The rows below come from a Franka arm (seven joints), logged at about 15 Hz.
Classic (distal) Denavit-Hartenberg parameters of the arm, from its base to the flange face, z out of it. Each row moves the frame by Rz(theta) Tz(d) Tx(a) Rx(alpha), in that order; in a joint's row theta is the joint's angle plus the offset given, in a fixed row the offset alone. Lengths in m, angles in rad.
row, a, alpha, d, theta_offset
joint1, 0, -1.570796, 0.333, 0
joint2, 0, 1.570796, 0, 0
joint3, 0.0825, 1.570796, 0.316, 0
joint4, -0.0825, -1.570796, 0, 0
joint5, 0, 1.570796, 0.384, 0
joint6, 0.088, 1.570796, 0, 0
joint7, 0, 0, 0.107, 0
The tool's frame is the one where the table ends.
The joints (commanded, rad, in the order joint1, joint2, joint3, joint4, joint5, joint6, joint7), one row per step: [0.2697 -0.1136 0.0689 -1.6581 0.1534 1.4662 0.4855]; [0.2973 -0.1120 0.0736 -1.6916 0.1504 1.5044 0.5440]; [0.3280 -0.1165 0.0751 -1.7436 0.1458 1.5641 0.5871]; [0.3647 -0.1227 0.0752 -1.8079 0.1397 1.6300 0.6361]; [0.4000 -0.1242 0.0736 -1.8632 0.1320 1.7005 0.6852]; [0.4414 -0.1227 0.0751 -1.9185 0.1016 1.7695 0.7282]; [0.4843 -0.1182 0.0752 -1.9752 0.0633 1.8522 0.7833]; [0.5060 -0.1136 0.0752 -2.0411 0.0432 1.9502 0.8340]
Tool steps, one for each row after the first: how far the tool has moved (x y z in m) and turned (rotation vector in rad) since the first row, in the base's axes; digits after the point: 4 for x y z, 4 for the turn. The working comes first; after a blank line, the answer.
Tool pose at each row, in the base's axes (x y z in m, rotation vector in rad; the steps are taken from these numbers as rounded here): [0.4719 0.1872 0.6364 -3.0263 0.2086 0.1977]; [0.4695 0.2030 0.6230 -3.0300 0.2575 0.1987]; [0.4663 0.2181 0.6057 -3.0320 0.2865 0.1841]; [0.4602 0.2345 0.5838 -3.0367 0.3188 0.1746]; [0.4555 0.2495 0.5640 -3.0369 0.3538 0.1513]; [0.4481 0.2666 0.5424 -3.0607 0.3594 0.1142]; [0.4407 0.2835 0.5198 -3.0809 0.3747 0.0562]; [0.4368 0.2917 0.4944 -3.0749 0.4157 0.0056]

[-0.0024 0.0158 -0.0134 -0.0094 0.0026 -0.0312]; [-0.0056 0.0309 -0.0307 -0.0148 -0.0058 -0.0502]; [-0.0117 0.0473 -0.0526 -0.0238 -0.0106 -0.0707]; [-0.0164 0.0623 -0.0724 -0.0291 -0.0243 -0.0940]; [-0.0238 0.0794 -0.0940 -0.0535 -0.0474 -0.0957]; [-0.0312 0.0963 -0.1166 -0.0769 -0.0833 -0.1047]; [-0.0351 0.1045 -0.1420 -0.0795 -0.1143 -0.1331]
